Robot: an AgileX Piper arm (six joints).
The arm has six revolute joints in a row. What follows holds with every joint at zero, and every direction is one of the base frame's. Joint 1 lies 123 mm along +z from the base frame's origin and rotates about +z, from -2.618 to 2.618 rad. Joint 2 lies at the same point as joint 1 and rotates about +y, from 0 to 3.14 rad. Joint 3 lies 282.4 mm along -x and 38.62 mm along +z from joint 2 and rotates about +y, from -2.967 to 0 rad. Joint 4 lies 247.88 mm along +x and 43.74 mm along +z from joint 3 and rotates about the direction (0.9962, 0, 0.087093), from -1.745 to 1.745 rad. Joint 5 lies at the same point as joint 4 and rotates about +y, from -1.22 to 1.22 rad. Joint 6 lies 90.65 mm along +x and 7.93 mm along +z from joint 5 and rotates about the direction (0.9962, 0, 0.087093), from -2.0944 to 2.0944 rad. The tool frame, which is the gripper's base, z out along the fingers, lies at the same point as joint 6; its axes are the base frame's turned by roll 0, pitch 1.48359 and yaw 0 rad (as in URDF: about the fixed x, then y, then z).
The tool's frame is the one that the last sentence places.
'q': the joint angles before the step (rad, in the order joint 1, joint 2, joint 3, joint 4, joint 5, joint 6). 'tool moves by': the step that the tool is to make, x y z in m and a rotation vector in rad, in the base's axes. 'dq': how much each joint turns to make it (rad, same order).
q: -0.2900 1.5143 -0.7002 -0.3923 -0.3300 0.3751
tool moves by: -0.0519 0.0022 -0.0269 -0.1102 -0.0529 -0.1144
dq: -0.0002 -0.0806 0.2638 0.4208 -0.2400 -0.4387
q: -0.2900 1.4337 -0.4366 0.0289 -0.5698 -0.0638
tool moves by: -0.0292 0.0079 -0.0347 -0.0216 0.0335 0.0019
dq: 0.0001 0.0483 0.1662 0.0065 -0.1892 -0.0304
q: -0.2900 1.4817 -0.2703 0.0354 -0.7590 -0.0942
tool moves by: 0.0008 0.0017 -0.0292 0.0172 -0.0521 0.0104
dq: 0.0000 0.1985 0.0491 -0.0307 -0.2919 0.0494
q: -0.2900 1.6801 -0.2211 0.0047 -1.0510 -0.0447
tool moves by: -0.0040 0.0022 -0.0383 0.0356 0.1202 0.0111
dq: 0.0003 0.1916 0.0172 -0.0112 -0.0834 0.0008
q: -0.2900 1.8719 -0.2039 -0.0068 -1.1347 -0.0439
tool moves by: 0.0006 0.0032 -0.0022 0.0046 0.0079 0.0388
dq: -0.0002 0.0106 -0.0001 -0.0397 -0.0016 0.0017
